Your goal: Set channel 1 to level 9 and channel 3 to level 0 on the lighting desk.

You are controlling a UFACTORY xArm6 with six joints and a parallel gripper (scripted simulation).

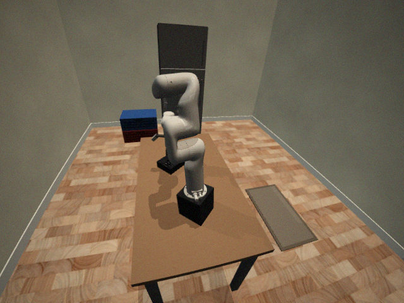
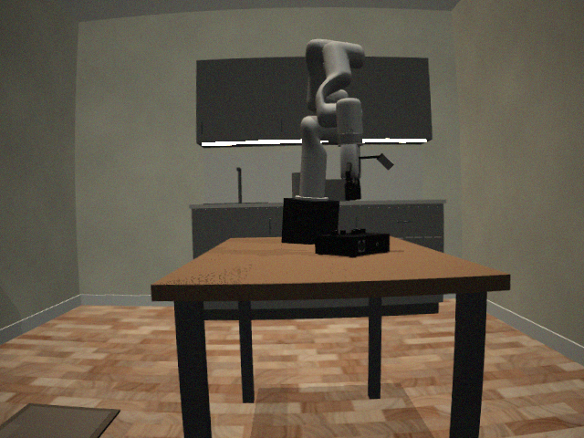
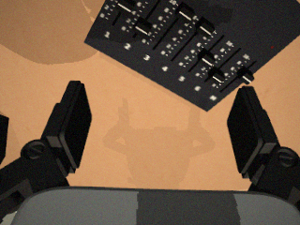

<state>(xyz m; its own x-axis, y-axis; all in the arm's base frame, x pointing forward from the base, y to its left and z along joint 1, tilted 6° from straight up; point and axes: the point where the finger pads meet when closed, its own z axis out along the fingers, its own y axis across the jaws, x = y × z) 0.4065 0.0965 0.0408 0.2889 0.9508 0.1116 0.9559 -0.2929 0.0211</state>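
Right now the fader cap is 2 cm behind my hand, 3 cm to the left of it and 10 cm below it.
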